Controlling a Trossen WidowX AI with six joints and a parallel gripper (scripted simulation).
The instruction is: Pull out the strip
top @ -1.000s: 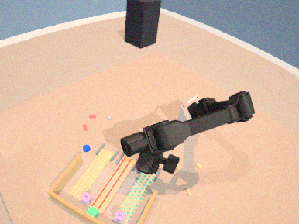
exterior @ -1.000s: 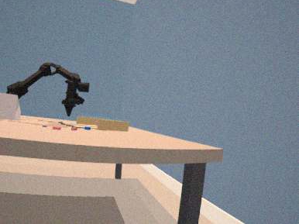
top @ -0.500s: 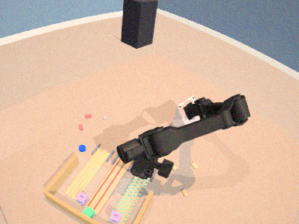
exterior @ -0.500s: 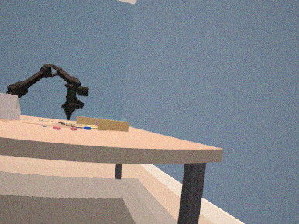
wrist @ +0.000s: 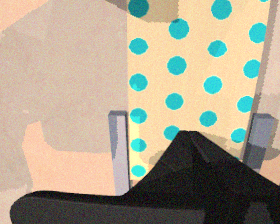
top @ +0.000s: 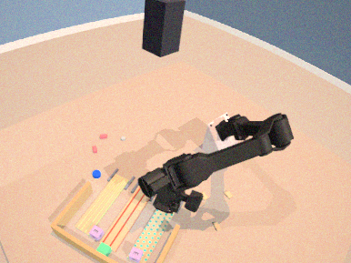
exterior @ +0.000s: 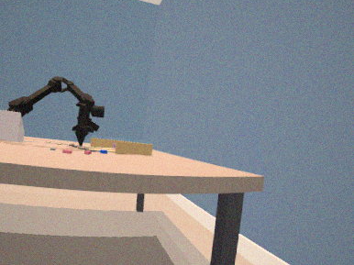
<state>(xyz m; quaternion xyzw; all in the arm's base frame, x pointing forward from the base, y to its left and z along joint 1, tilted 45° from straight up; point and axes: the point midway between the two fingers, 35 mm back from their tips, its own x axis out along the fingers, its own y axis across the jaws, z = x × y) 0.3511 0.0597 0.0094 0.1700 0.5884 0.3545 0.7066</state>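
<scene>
Now: the dotted strip 9 cm ahead of my gripper tip and 3 cm to the left of it. From my gripper tip the other things lie so: blue disc (26 cm to the right, 10 cm ahead); then grey bit (34 cm to the right, 9 cm behind).
</scene>
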